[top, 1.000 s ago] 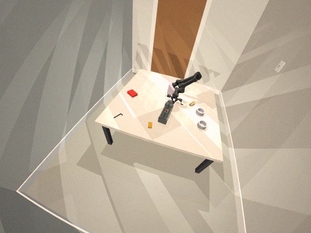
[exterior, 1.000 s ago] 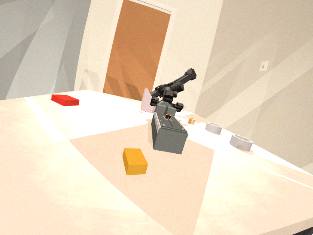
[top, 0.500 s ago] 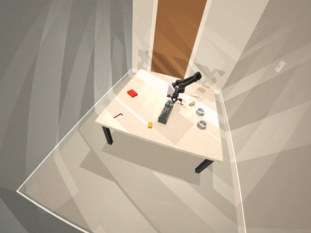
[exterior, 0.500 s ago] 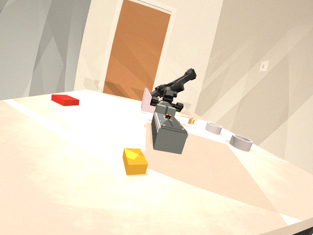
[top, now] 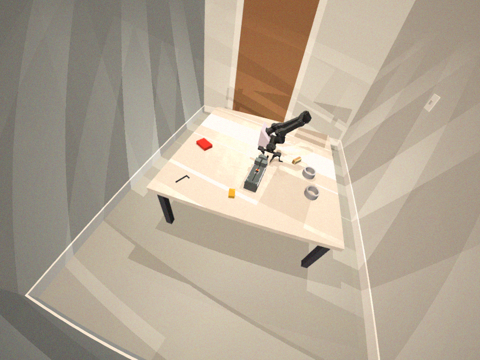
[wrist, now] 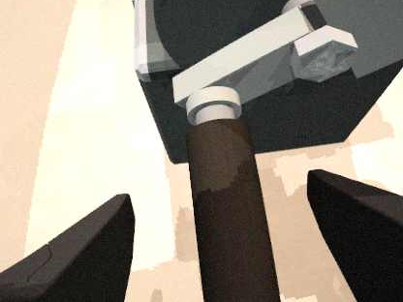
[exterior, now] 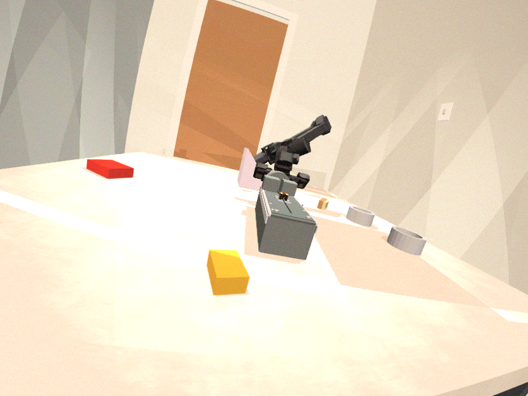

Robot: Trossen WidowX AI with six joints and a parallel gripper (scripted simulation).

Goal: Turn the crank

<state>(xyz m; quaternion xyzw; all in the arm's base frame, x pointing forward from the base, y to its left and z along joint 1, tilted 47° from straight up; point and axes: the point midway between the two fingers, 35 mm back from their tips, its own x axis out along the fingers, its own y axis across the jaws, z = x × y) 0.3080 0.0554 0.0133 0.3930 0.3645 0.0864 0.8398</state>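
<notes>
Now: the dark brown crank handle 20 mm behind my gripper tip and 30 mm above it. The rest, counted from my gripper tip: red pointer: 160 mm ahead, 50 mm to the right, 40 mm above; yellow block: 360 mm ahead, 170 mm to the right, 30 mm below; tan block: 150 mm behind, 260 mm to the left, 30 mm below.
</notes>
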